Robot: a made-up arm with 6 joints. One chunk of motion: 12 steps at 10 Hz.
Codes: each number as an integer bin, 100 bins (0 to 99) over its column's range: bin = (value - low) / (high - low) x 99, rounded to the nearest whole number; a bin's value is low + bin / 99 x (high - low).
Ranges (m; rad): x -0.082..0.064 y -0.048..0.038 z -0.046..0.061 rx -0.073..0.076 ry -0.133..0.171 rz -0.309..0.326
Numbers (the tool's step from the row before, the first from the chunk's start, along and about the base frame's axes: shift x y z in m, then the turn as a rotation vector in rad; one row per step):
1: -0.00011 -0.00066 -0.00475 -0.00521 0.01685 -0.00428
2: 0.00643 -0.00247 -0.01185 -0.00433 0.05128 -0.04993
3: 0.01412 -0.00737 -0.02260 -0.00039 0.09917 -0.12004
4: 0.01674 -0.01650 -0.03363 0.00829 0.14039 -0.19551
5: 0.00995 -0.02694 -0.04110 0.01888 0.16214 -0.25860
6: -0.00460 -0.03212 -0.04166 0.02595 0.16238 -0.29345
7: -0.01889 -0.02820 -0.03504 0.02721 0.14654 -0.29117
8: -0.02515 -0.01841 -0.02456 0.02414 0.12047 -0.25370
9: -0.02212 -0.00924 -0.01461 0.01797 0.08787 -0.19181
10: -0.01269 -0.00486 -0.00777 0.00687 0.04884 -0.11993
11: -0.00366 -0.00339 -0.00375 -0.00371 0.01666 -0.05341
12: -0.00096 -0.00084 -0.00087 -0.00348 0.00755 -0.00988
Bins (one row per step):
1: 56 54 38 45 49 48
2: 60 52 32 46 60 40
3: 65 47 22 48 76 29
4: 67 36 11 54 89 18
5: 62 24 5 61 96 8
6: 52 18 4 66 96 2
7: 43 23 10 67 91 3
8: 39 34 20 65 83 9
9: 41 45 29 60 72 18
10: 47 50 35 53 59 29
11: 53 51 39 46 49 40
12: 55 54 42 46 46 47

